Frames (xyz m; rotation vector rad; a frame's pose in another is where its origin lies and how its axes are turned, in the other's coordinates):
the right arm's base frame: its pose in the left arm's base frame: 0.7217 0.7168 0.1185 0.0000 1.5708 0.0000
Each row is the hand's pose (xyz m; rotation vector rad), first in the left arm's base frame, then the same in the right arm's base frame.
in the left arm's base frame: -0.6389 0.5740 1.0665 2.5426 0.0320 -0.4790
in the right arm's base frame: -0.9480 -0.1428 -1.3606 2.2180 -0.5166 1.5148
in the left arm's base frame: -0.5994 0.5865 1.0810 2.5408 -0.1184 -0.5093
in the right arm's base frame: -0.9625 -0.1303 -1.3211 2.2868 -0.6349 1.5231
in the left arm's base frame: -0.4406 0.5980 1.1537 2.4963 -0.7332 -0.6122
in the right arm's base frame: -1.0352 -0.1188 -1.1623 -2.4745 1.0917 -1.4999
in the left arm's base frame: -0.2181 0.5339 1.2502 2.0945 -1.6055 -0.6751
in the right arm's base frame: -1.1317 -0.1829 -0.9398 -1.9040 1.5005 -0.9758
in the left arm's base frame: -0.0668 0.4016 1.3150 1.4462 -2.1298 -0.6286
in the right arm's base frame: -1.1965 -0.3152 -0.7885 -1.3717 1.8476 -0.5406
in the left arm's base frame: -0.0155 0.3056 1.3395 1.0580 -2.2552 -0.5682
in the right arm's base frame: -1.2210 -0.4112 -0.7372 -1.0934 2.0352 -0.3293
